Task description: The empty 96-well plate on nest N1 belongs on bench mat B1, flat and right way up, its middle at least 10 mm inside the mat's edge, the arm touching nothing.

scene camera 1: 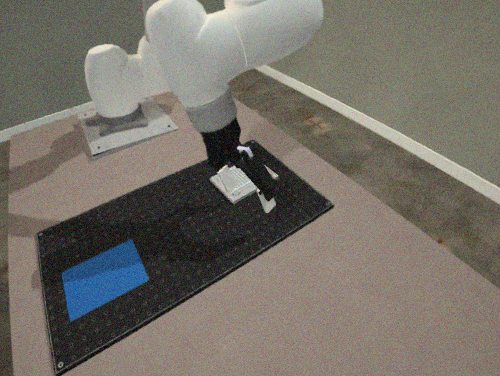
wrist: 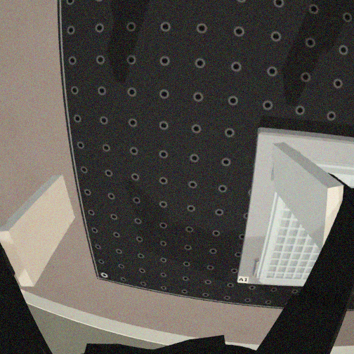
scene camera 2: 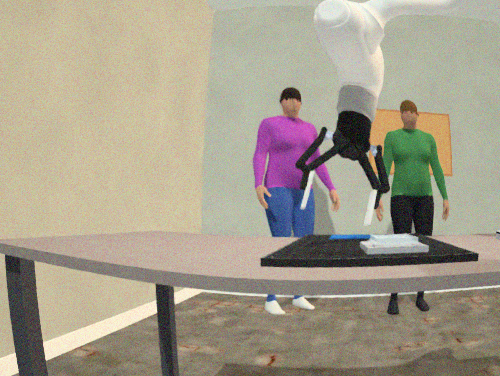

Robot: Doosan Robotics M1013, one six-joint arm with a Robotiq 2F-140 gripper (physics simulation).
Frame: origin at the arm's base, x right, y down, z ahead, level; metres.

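Seen in the pictures: gripper, fingertip midpoint: (scene camera 1: 249, 198) (scene camera 2: 336, 216); arm's base at its link origin: (scene camera 1: 121, 119).
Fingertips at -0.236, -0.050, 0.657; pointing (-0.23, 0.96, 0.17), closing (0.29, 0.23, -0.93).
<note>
Pixels of each thing's top centre, then the offset from my fingertips to it, as dx, dy, dz. Level surfaces: height alone.
- white 96-well plate at its top centre: (scene camera 2: 393, 235) (scene camera 1: 243, 173) -0.044, +0.035, -0.124
- pale grey nest N1 at its top centre: (scene camera 2: 392, 241) (scene camera 1: 244, 176) -0.044, +0.046, -0.124
- blue bench mat B1 at its surface level: dy +0.059
- black perforated board at its surface level: dy +0.061
- pinkish table at its surface level: dy +0.074
The white 96-well plate (scene camera 1: 239, 181) (scene camera 2: 395, 239) (wrist: 290, 250) sits flat, wells up, on the pale grey nest N1 (scene camera 1: 220, 187) (scene camera 2: 395, 249) (wrist: 260, 210). The nest has an A1 label at one corner. The blue bench mat B1 (scene camera 1: 105, 280) (scene camera 2: 350, 237) lies bare at the far end of the board from the nest in scene camera 1; the mat does not show in the wrist view. My gripper (scene camera 1: 271, 192) (scene camera 2: 336, 216) (wrist: 168, 182) is open and empty, above the board and offset to one side of the plate. Its right finger hides part of plate and nest in the wrist view.
The black perforated board (scene camera 1: 190, 240) (scene camera 2: 310, 255) (wrist: 177, 140) carries nest and mat on the pinkish table (scene camera 1: 325, 280) (scene camera 2: 125, 250) (wrist: 30, 100). The arm's base plate (scene camera 1: 160, 125) stands behind the board. Two people (scene camera 2: 290, 150) (scene camera 2: 412, 160) stand beyond the table.
</note>
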